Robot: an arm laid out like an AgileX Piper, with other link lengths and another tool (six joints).
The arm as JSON. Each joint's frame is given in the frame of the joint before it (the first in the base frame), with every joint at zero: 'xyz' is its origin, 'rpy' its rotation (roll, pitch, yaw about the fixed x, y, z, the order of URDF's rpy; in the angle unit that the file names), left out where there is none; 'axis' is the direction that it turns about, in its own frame. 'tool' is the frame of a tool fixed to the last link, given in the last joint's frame.
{
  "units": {
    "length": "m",
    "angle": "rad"
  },
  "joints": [
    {
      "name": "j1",
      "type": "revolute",
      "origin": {
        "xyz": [
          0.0,
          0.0,
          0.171
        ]
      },
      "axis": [
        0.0,
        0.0,
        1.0
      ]
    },
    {
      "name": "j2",
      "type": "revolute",
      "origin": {
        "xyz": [
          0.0,
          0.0,
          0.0
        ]
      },
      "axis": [
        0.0,
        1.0,
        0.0
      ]
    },
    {
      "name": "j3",
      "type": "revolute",
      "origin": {
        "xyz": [
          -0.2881,
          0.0,
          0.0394
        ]
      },
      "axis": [
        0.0,
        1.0,
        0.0
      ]
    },
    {
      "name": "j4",
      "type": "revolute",
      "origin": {
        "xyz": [
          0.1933,
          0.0,
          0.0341
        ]
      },
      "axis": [
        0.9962,
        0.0,
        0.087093
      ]
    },
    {
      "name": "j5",
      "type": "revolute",
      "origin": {
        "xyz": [
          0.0,
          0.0,
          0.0
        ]
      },
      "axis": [
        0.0,
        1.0,
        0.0
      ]
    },
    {
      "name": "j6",
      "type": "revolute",
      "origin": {
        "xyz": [
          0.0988,
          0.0,
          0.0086
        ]
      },
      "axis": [
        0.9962,
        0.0,
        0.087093
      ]
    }
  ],
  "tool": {
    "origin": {
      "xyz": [
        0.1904,
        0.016,
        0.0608
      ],
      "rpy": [
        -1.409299,
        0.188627,
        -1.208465
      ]
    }
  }
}
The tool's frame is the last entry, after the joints.
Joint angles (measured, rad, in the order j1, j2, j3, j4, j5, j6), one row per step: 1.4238 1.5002 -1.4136 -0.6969 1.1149 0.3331; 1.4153 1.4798 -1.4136 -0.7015 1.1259 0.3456; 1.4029 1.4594 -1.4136 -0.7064 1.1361 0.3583; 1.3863 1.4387 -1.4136 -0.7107 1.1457 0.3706; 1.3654 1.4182 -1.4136 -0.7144 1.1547 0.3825; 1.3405 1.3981 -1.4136 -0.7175 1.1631 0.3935; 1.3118 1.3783 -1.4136 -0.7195 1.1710 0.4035; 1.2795 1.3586 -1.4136 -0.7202 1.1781 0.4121; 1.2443 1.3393 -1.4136 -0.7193 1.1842 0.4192; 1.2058 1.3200 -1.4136 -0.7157 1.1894 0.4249; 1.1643 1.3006 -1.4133 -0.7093 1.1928 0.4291; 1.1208 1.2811 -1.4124 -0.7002 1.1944 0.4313; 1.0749 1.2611 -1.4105 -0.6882 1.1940 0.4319; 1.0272 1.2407 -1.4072 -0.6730 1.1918 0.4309; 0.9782 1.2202 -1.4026 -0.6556 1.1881 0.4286; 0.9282 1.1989 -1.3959 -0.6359 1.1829 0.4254
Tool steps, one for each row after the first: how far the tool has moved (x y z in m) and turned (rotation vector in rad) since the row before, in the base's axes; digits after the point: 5 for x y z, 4 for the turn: 0.00472 -0.00734 0.00746 0.0192 -0.0019 -0.0242; 0.00592 -0.00823 0.00750 0.0200 -0.0023 -0.0277; 0.00695 -0.00930 0.00746 0.0206 -0.0021 -0.0313; 0.00790 -0.01040 0.00724 0.0208 -0.0019 -0.0349; 0.00862 -0.01145 0.00692 0.0204 -0.0020 -0.0378; 0.00906 -0.01252 0.00655 0.0201 -0.0016 -0.0405; 0.00923 -0.01350 0.00625 0.0199 -0.0015 -0.0425; 0.00905 -0.01419 0.00582 0.0196 -0.0011 -0.0435; 0.00868 -0.01497 0.00536 0.0201 0.0001 -0.0448; 0.00810 -0.01544 0.00495 0.0210 0.0010 -0.0451; 0.00721 -0.01557 0.00447 0.0213 0.0015 -0.0440; 0.00634 -0.01577 0.00403 0.0221 0.0021 -0.0433; 0.00527 -0.01572 0.00336 0.0227 0.0030 -0.0421; 0.00430 -0.01556 0.00280 0.0228 0.0032 -0.0409; 0.00319 -0.01537 0.00219 0.0233 0.0035 -0.0397
